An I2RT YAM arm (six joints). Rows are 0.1 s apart.
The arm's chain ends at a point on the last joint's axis. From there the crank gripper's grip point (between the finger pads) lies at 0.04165 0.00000 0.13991 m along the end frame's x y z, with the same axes.
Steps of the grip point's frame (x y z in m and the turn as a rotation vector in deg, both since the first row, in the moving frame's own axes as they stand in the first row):
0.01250 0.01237 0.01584 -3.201 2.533 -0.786
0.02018 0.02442 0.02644 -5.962 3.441 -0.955
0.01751 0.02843 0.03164 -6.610 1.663 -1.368
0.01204 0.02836 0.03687 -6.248 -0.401 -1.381
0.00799 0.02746 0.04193 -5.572 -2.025 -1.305
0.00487 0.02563 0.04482 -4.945 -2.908 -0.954
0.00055 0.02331 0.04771 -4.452 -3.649 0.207
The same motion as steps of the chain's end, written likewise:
0.00631 0.00523 0.01802 -3.201 2.533 -0.786
0.01176 0.01079 0.02991 -5.962 3.441 -0.955
0.01330 0.01344 0.03378 -6.610 1.663 -1.368
0.01285 0.01411 0.03736 -6.248 -0.401 -1.381
0.01281 0.01470 0.04116 -5.572 -2.025 -1.305
0.01192 0.01412 0.04338 -4.945 -2.908 -0.954
0.00955 0.01222 0.04577 -4.452 -3.649 0.207

